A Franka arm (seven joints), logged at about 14 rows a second.
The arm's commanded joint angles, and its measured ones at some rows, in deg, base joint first. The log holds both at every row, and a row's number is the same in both.
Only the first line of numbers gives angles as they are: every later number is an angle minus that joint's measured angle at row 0.
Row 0, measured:
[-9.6 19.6 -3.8 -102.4 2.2 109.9 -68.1]
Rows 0 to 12, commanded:
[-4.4 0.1 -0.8 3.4 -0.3 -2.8 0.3]
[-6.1 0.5 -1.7 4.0 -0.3 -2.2 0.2]
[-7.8 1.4 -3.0 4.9 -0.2 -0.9 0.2]
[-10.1 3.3 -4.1 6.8 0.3 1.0 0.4]
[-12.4 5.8 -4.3 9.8 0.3 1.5 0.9]
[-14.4 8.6 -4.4 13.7 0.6 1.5 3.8]
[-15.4 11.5 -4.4 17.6 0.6 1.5 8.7]
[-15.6 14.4 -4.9 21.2 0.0 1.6 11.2]
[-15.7 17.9 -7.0 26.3 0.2 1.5 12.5]
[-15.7 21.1 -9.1 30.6 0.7 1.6 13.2]
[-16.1 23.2 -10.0 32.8 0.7 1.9 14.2]
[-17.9 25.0 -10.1 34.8 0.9 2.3 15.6]
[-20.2 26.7 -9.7 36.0 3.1 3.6 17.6]
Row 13, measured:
[-16.7 21.3 -9.7 28.9 0.6 3.5 14.6]
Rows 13 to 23, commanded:
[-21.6 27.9 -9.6 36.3 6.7 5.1 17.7]
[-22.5 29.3 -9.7 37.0 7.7 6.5 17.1]
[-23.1 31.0 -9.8 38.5 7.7 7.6 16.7]
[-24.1 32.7 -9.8 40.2 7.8 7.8 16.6]
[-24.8 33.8 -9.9 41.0 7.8 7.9 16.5]
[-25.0 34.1 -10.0 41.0 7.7 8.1 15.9]
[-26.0 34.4 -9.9 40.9 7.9 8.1 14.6]
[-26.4 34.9 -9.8 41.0 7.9 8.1 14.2]
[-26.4 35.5 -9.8 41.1 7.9 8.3 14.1]
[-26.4 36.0 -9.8 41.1 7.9 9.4 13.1]
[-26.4 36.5 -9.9 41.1 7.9 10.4 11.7]
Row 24, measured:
[-25.8 34.4 -10.1 38.4 6.8 9.4 14.4]
